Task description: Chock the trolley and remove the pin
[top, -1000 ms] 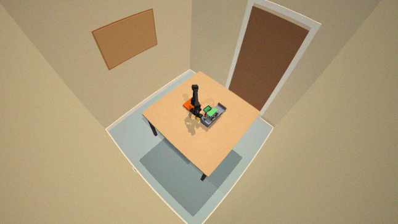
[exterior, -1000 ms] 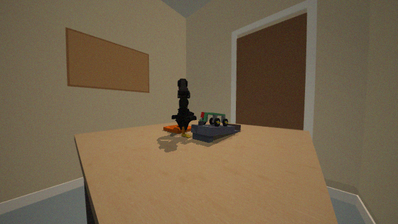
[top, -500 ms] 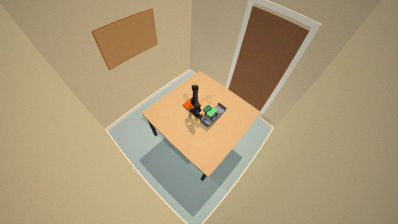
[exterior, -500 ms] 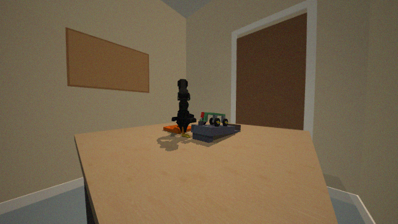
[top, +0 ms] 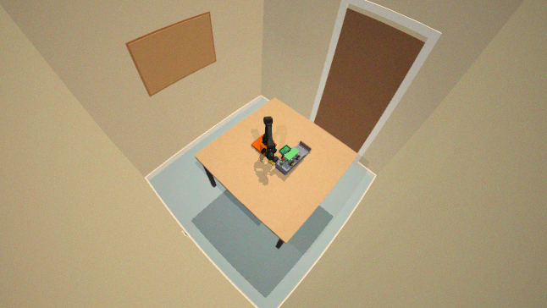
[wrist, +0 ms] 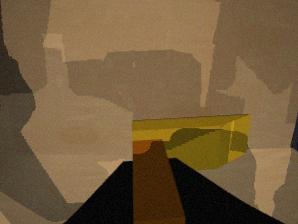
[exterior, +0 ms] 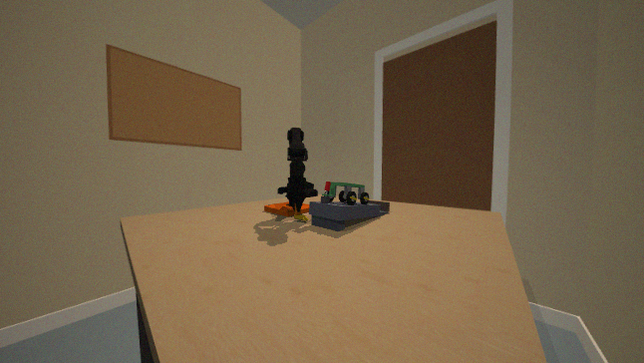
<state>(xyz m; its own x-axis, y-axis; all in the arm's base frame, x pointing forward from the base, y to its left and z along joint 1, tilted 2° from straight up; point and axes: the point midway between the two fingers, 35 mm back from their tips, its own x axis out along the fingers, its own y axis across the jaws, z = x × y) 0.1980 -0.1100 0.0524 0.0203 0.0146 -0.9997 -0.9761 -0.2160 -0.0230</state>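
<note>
Now: gripper tip 13 cm short of the red-headed stop pin, 9 cm below it and 5 cm to the right of it. Round my gripper tip: yellow chock: 2 cm ahead, 1 cm to the left, 1 cm below; trolley: 16 cm to the left, 14 cm ahead, 8 cm above; grey ramp: 17 cm to the left, 13 cm ahead, 1 cm above.
</note>
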